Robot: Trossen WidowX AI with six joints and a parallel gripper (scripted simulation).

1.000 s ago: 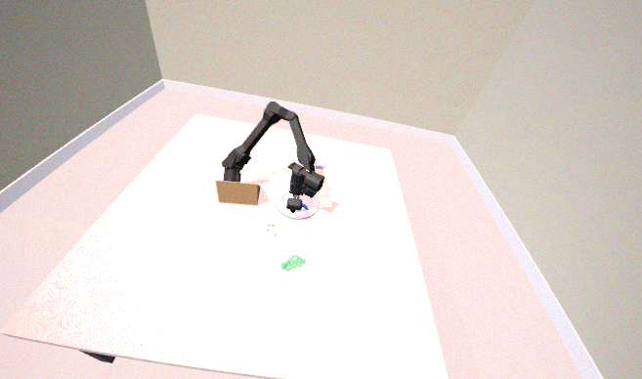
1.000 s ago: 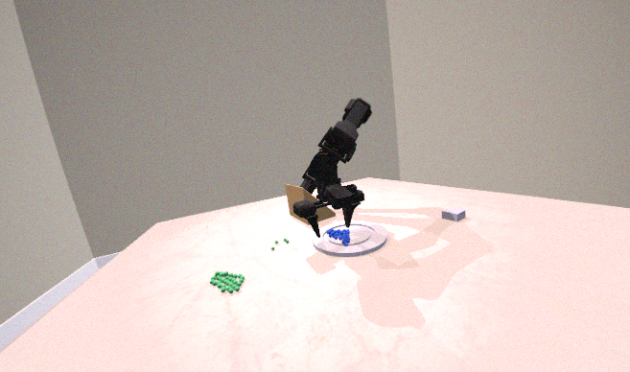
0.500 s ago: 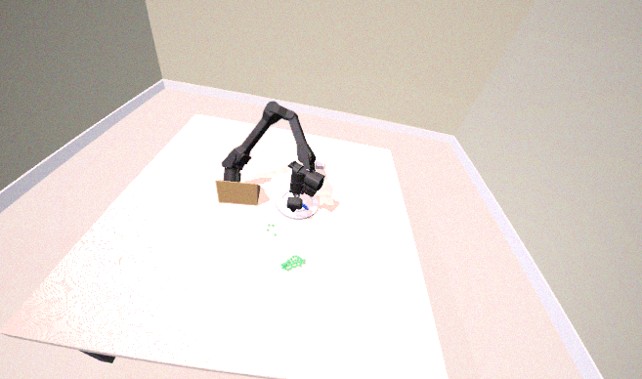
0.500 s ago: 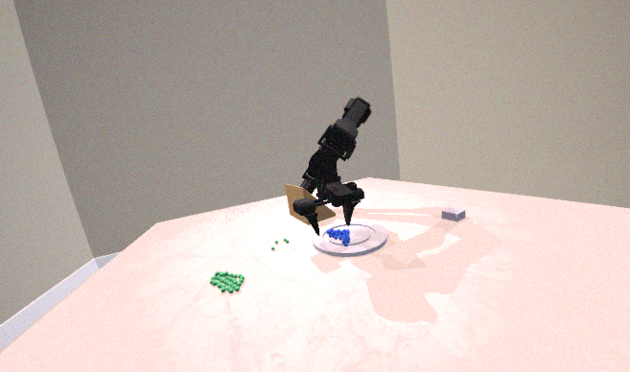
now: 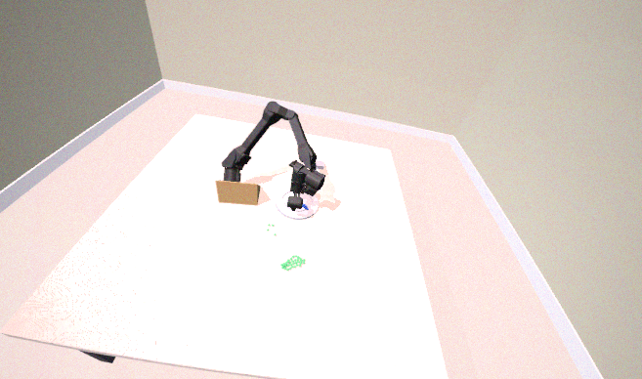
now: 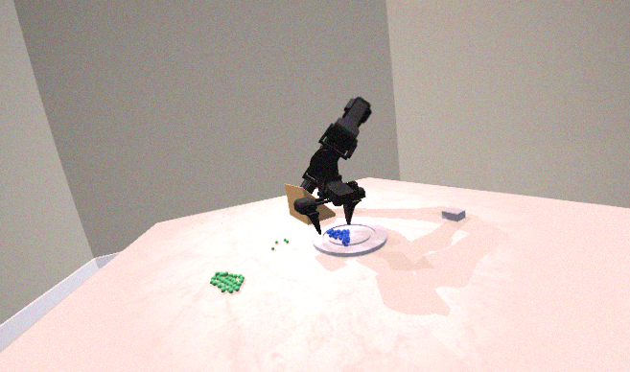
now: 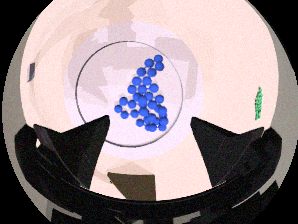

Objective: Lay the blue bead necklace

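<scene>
The round white bead board lies 1 cm ahead of my gripper tip, 3 cm to the left of it and 2 cm below it. Also, from my gripper tip: small grey block (12 cm ahead, 33 cm to the left, 2 cm below).
</scene>
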